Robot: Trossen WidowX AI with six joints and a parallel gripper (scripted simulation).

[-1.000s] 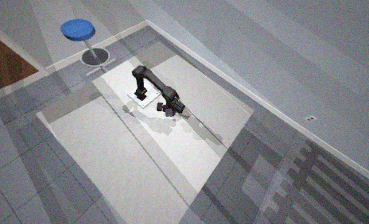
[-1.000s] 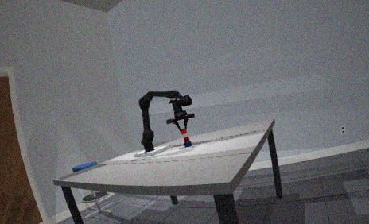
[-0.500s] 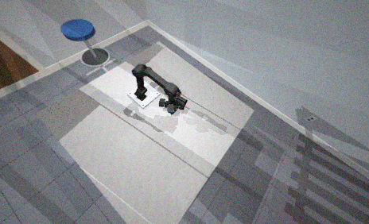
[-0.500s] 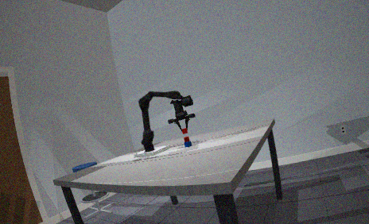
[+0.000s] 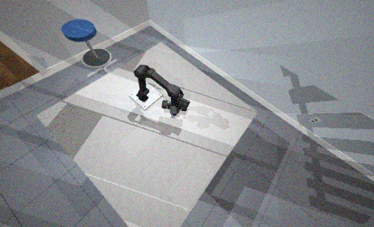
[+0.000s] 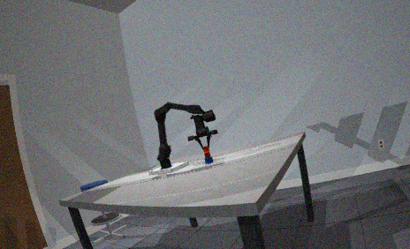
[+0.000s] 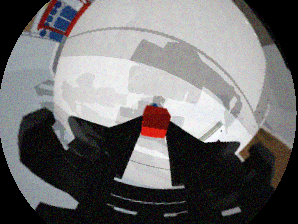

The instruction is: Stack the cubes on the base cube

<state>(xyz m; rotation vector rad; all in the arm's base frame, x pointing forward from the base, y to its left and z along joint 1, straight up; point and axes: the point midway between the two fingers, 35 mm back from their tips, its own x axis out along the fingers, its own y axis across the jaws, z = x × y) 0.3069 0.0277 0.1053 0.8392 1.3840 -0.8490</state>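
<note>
My gripper tip is 1 cm past the blue base cube, 2 cm to the right of it and 8 cm above it. The rest, counted from my gripper tip: red cube (right at my gripper tip).
</note>
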